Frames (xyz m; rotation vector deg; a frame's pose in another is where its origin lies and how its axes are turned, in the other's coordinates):
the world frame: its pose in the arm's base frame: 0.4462 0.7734 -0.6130 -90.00 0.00 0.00
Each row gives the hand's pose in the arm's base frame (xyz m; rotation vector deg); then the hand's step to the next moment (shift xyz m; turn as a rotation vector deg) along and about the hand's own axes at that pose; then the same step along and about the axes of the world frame.
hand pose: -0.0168 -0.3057 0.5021 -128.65 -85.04 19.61
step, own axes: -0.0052 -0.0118 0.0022 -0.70 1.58 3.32
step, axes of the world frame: -0.0126 -0.0035 -0.0003 -0.41 3.69 -0.47
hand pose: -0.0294 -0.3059 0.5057 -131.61 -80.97 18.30
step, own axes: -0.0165 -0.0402 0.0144 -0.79 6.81 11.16
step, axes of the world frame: -0.0452 -0.0056 0.0045 0.52 13.06 -0.79
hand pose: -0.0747 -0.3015 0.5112 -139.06 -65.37 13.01
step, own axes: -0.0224 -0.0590 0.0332 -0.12 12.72 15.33
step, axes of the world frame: -0.0661 0.0032 0.0266 3.65 19.46 -2.23
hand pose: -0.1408 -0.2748 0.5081 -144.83 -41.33 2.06
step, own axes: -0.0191 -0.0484 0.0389 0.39 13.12 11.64
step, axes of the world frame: -0.0462 0.0128 0.0439 4.87 16.38 -3.98
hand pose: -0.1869 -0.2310 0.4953 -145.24 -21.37 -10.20
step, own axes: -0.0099 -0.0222 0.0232 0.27 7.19 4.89
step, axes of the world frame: -0.0150 0.0098 0.0284 2.65 7.73 -2.99
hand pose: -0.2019 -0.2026 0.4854 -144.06 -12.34 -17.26
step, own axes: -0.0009 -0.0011 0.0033 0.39 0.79 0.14
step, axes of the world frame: -0.0006 0.0023 0.0027 0.57 0.44 -0.53
